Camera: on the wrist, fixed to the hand. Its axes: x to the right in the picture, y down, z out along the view.
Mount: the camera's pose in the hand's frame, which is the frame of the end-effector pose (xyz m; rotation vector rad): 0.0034 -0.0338 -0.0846 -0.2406 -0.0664 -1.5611
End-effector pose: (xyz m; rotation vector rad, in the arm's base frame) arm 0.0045 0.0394 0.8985 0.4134 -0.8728 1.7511
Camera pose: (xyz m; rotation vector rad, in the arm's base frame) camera 0.0464 0.1083 0.8560 0.7099 -0.4795 0.1946
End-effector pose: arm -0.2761 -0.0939 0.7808 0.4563 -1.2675 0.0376
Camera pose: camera -0.1888 -0.0957 0.7547 1.1197 -0.6810 -1.4238
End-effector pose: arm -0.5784 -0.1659 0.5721 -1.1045 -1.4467 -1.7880
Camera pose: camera -0.6287 -0.2394 0.5528 -0.0992 1.5939 1.8915
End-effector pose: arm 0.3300 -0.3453 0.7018 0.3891 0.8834 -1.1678
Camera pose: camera 0.2662 -0.3026 0.6527 -0.7141 1.2535 -2.3985
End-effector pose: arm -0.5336 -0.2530 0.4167 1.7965 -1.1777 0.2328
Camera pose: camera -0.4784 -0.1857 0.4440 1.9795 0.3739 -0.8298
